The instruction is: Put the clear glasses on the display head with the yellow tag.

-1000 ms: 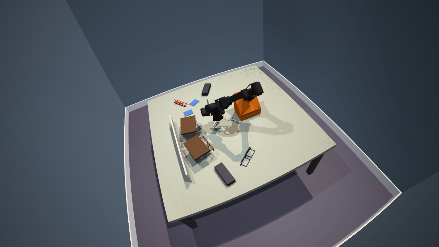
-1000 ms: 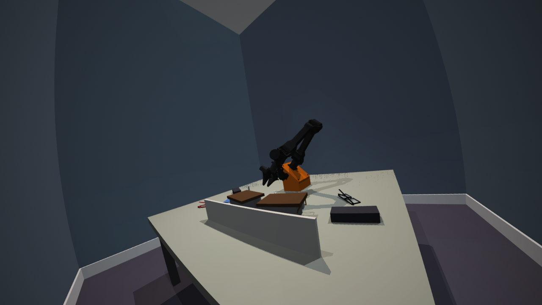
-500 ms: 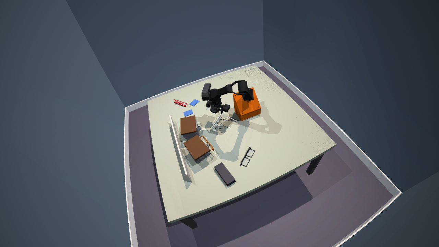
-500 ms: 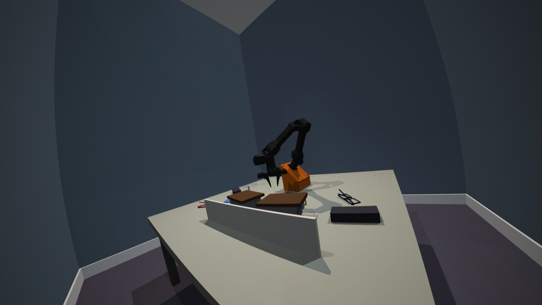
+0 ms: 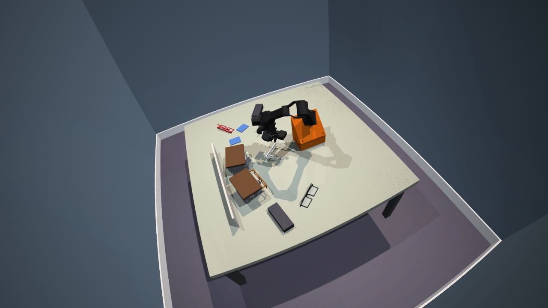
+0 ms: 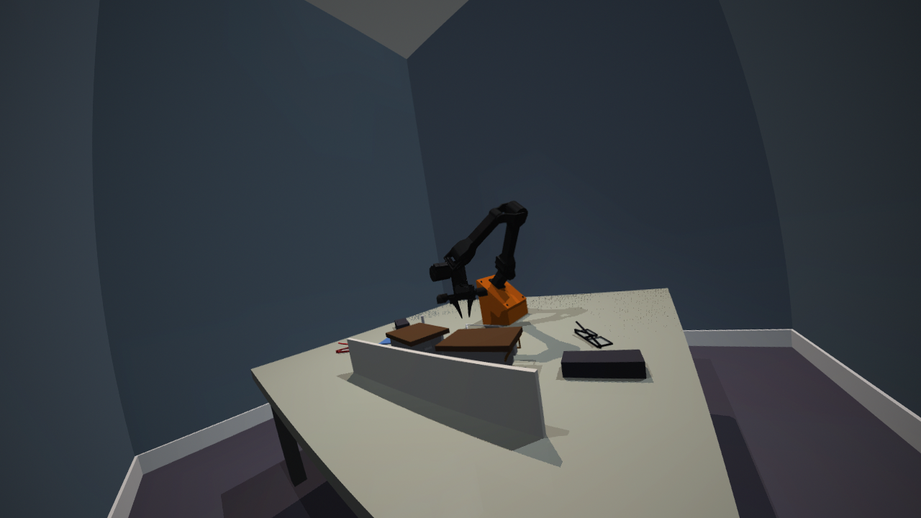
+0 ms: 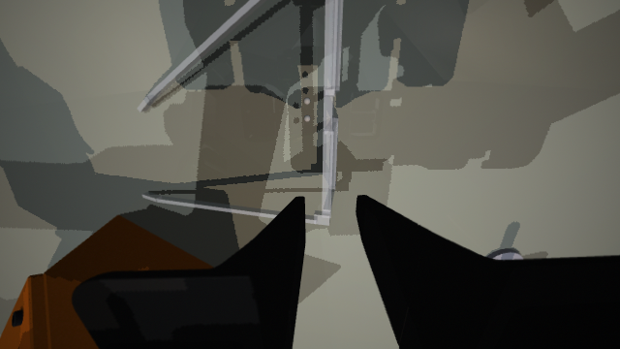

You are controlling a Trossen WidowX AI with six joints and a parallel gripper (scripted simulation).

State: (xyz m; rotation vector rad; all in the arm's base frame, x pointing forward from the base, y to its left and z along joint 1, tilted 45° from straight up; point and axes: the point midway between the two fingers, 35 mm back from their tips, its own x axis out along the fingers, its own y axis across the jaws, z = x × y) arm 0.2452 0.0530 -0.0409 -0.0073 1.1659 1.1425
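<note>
Now: gripper tip 21 cm to the left of the grey peg stand, 5 cm above it and 4 cm short of it. The rest, counted from my gripper tip: white panel (37 cm ahead, 16 cm to the left, 2 cm below).
</note>
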